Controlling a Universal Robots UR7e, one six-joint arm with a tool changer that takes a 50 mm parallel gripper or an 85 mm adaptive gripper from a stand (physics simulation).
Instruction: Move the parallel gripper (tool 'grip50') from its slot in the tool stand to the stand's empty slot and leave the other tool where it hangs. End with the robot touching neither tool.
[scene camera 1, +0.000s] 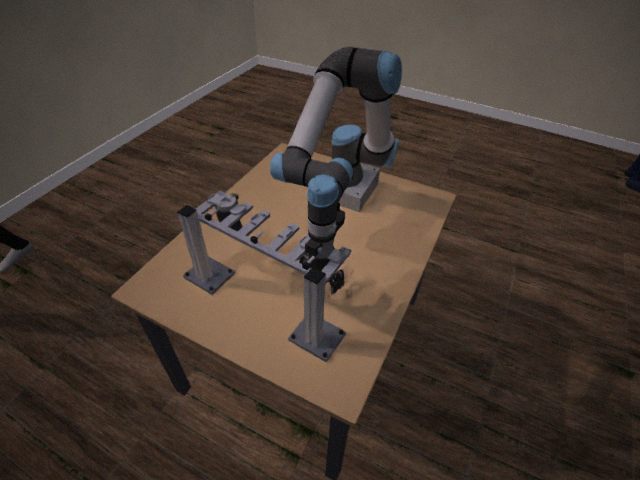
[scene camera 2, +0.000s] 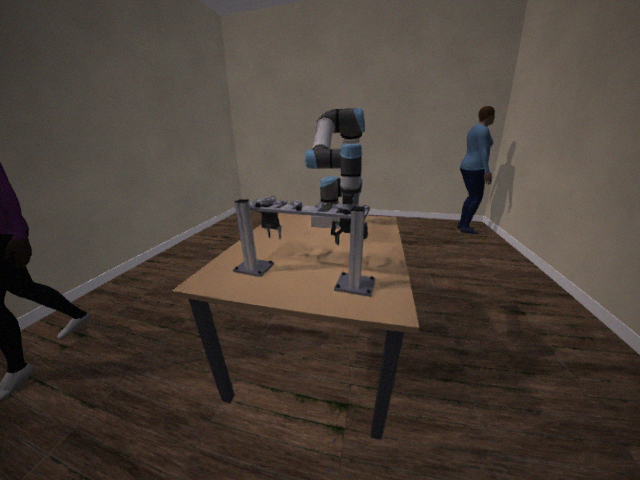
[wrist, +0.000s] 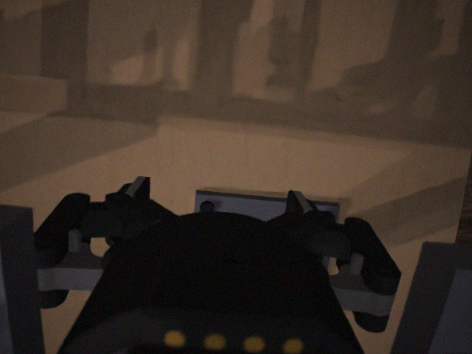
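Frame: origin at the arm's base, x ahead, y left, z up, level; millimetres.
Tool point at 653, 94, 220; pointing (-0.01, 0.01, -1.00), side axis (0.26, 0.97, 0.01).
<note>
Pixels of each thing's middle, then the offset from my tool point to it, as dx, dy, dz. "*": a spot on its surface instead. Level surfaces: height alone.
- tool stand's, middle of its body: (scene camera 1: 263, 265) (scene camera 2: 303, 238) +6, -187, -142
- stand's left post, a spot on its surface: (scene camera 1: 197, 250) (scene camera 2: 248, 236) * +24, -409, -132
- right post, a spot on its surface: (scene camera 1: 314, 310) * +146, +27, -103
- table, height of its surface: dz -300
The parallel gripper (scene camera 1: 229, 219) (scene camera 2: 274, 235) hangs in the tool stand's (scene camera 1: 273, 254) (scene camera 2: 320, 212) left slot, its two straight fingers pointing down and apart in scene camera 2. The stand's middle slot, between two fork arms (scene camera 1: 256, 222) (scene camera 1: 285, 237), holds no tool. The adaptive gripper (scene camera 2: 345, 228) (wrist: 220, 192) is in the right slot with its linkage fingers spread and no object between them. The arm's wrist (scene camera 1: 321, 219) (scene camera 2: 350, 167) is directly over that right slot, away from the parallel gripper. Whether it is coupled to the adaptive gripper cannot be told.
The stand's left post (scene camera 1: 197, 250) (scene camera 2: 247, 237) and right post (scene camera 1: 314, 310) (scene camera 2: 355, 250) rise from base plates on the table (scene camera 1: 248, 330) (scene camera 2: 305, 289). The right post partly hides the adaptive gripper. A person in blue (scene camera 2: 478, 149) stands at the back right; another is at the left edge.
</note>
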